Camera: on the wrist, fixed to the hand. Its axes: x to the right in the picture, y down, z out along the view.
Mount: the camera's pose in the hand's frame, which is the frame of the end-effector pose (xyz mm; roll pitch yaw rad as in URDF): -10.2 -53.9 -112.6 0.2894 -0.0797 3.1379
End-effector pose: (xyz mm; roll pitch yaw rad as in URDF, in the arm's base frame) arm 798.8 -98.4 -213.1 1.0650 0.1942 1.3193
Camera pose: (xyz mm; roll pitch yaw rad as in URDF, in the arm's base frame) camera 721.3 -109.1 -310.9 -0.7906 -0.2355 -1.7524
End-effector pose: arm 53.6 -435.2 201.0 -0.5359 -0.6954 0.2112
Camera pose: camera 111.1 -529.1 141.3 0.7918 0.6280 -2.9846
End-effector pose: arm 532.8 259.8 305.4 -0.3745 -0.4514 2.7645
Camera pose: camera 540.5 355.0 224.4 0.6496 0.3783 -0.4121
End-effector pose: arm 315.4 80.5 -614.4 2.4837 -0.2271 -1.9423
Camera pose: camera 427.5 61.1 -562.0 -2.1807 0.2876 1.2531
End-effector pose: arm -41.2 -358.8 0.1 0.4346 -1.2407 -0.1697
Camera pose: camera 71.7 -379.6 -50.0 -0.0737 1.1658 3.0486
